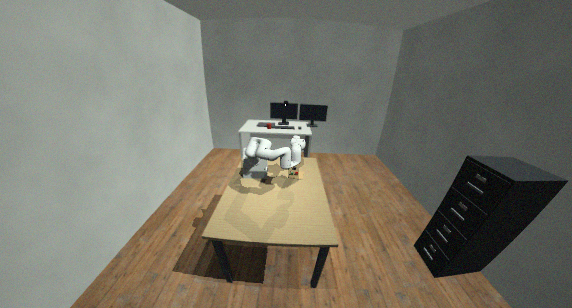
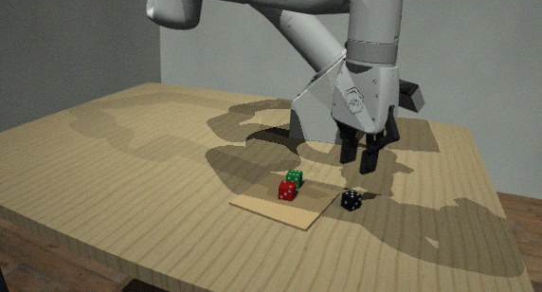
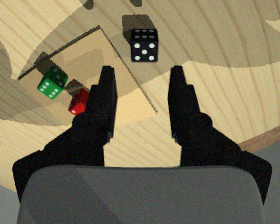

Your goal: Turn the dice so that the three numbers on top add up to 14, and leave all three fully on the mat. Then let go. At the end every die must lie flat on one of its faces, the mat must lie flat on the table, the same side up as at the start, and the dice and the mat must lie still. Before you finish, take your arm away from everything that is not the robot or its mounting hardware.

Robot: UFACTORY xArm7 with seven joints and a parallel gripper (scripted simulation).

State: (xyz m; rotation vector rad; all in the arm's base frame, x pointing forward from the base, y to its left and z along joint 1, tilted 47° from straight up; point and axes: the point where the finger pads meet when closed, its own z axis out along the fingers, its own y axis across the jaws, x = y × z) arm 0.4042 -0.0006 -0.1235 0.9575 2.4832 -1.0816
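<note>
Now: hand 8 cm above the black die. Also, from my hand: red die 1 cm ahead, 11 cm to the right, 8 cm below; then green die 4 cm behind, 11 cm to the right, 8 cm below; then tan mat 1 cm ahead, 11 cm to the right, 9 cm below.
</note>
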